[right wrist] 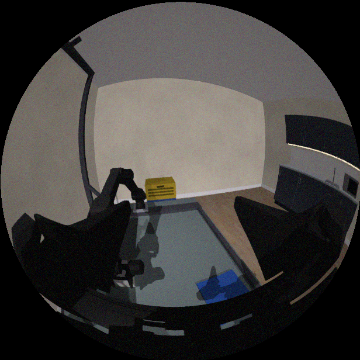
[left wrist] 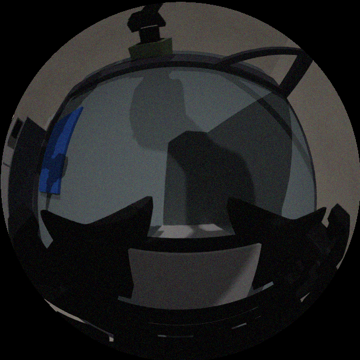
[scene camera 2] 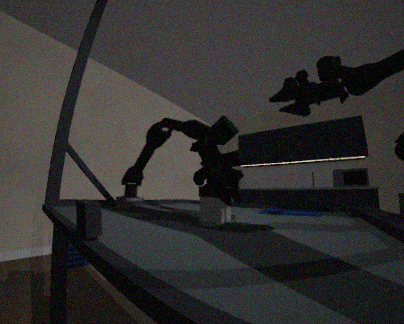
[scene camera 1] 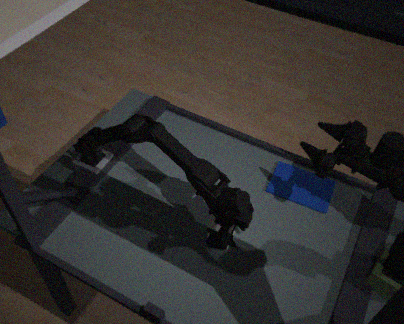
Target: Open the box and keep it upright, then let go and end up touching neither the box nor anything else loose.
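Where they show: left gripper, fingertip midpoint: (scene camera 2: 235,204) (scene camera 1: 239,238); right gripper, fingertip midpoint: (scene camera 2: 274,105) (scene camera 1: 309,132); left arm's base, link origin: (scene camera 2: 130,197) (scene camera 1: 92,157); right arm's base, link origin: (scene camera 1: 396,271).
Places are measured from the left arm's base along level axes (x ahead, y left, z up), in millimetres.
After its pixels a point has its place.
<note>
A small whitish box (scene camera 2: 214,213) @(y -96, x 544, z -8 mm) (left wrist: 187,277) stands upright on the table at the middle of scene camera 2, low in the left wrist view. A pale bit of it shows in scene camera 1. My left gripper (scene camera 1: 220,239) (scene camera 2: 216,198) (left wrist: 191,202) points down over it and is shut on it, a finger on each side. A dark band crosses the box between the fingers; whether a lid stands open cannot be told. My right gripper (scene camera 1: 310,133) @(y 109, x 672, z 356 mm) (scene camera 2: 275,104) @(y 109, x 672, z 356 mm) (right wrist: 183,204) is open and empty, high above the table and well apart from the box.
A flat blue panel (scene camera 1: 322,200) @(y 229, x 772, z -26 mm) (scene camera 2: 292,212) @(y 202, x 701, z -26 mm) (left wrist: 69,131) (right wrist: 233,278) lies on the table, below the right gripper in scene camera 1. A raised dark frame (scene camera 1: 220,127) @(y 370, x 324, z -14 mm) edges the table. A yellow crate (right wrist: 160,191) stands beyond the far end in the right wrist view.
</note>
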